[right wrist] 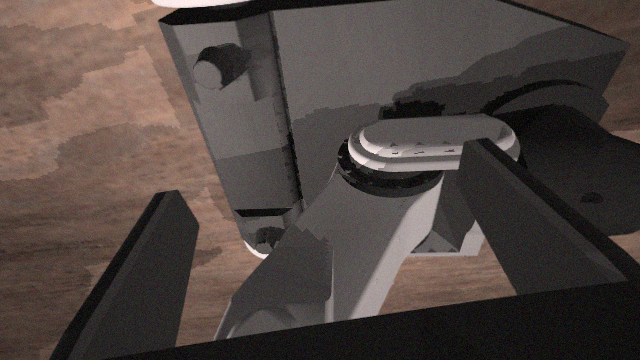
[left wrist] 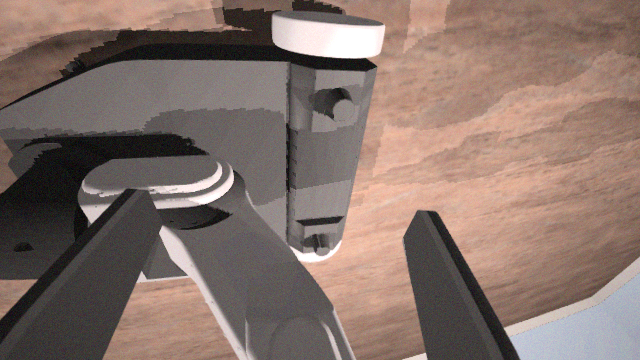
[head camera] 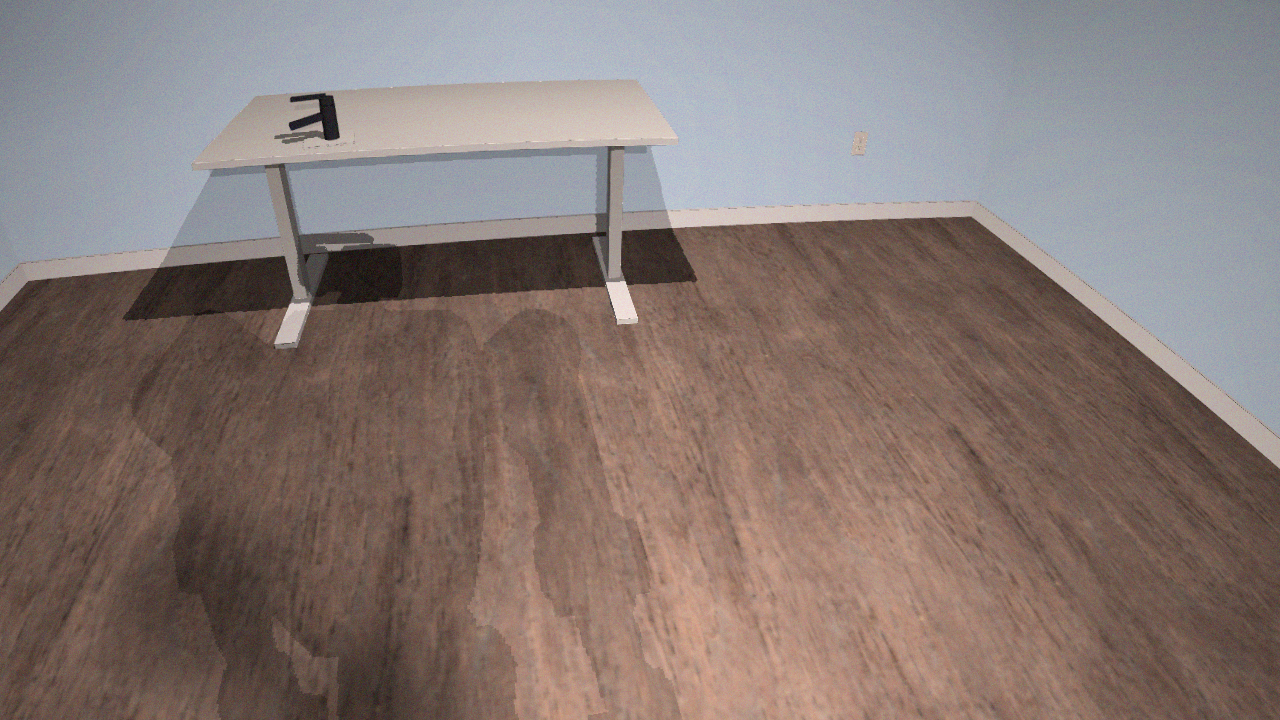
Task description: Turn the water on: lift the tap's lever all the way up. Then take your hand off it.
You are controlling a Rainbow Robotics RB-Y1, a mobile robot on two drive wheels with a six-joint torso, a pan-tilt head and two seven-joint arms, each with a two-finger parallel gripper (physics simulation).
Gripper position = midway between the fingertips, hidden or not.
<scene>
In view: my left gripper (left wrist: 285, 217), my right gripper (right wrist: 322, 185), a black tap (head camera: 332, 136) and a beige table (head camera: 429, 119).
</scene>
